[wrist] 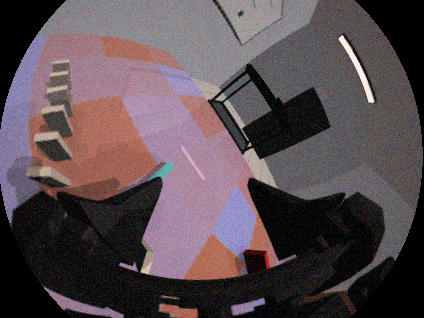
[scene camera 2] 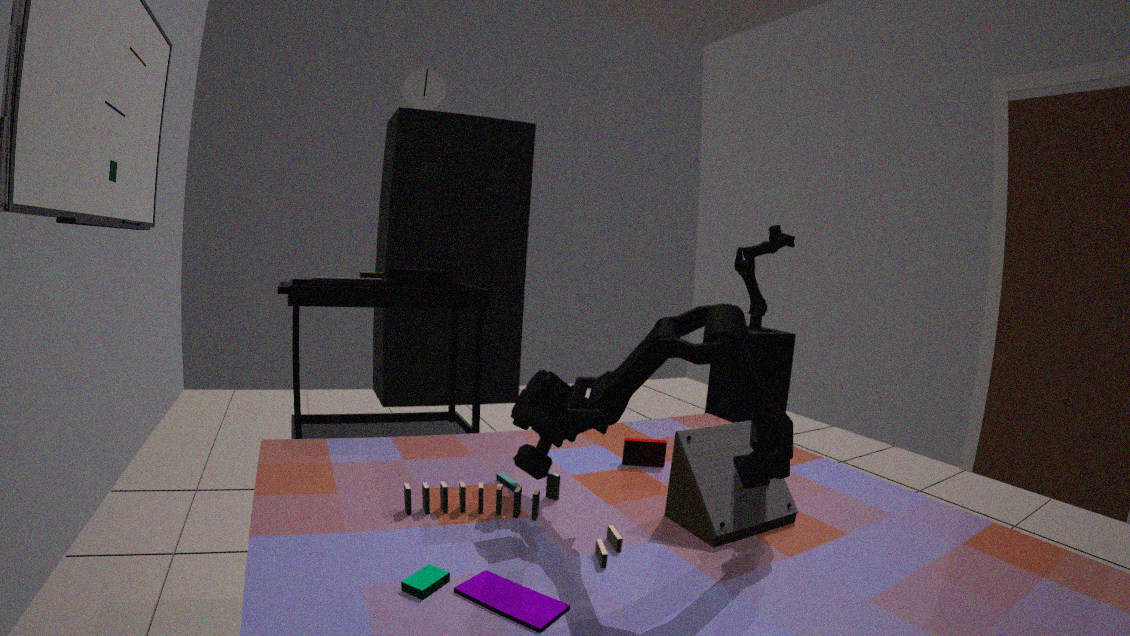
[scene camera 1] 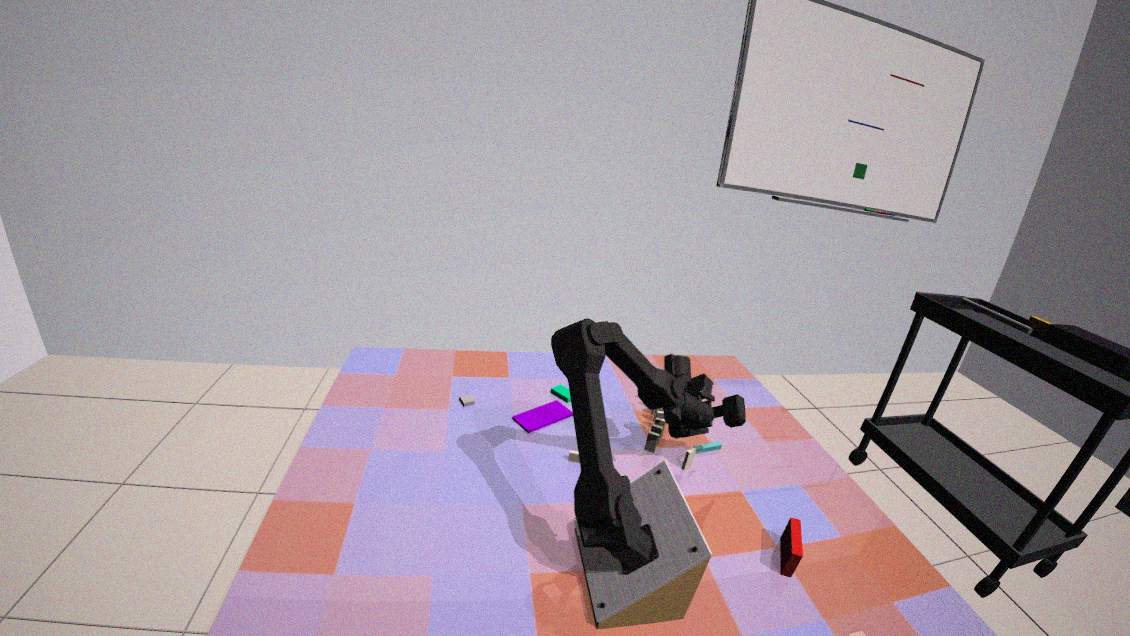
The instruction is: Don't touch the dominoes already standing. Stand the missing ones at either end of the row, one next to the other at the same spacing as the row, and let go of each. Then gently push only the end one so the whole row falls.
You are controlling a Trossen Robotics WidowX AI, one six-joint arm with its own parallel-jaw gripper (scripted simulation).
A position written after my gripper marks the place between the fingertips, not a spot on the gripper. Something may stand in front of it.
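Note:
Gripper [scene camera 2: 523, 441], [wrist: 205, 182], [scene camera 1: 724, 427]: open, holds nothing. Purple plate [scene camera 1: 550, 413]; out of frame in the wrist view. Domino [wrist: 53, 146].

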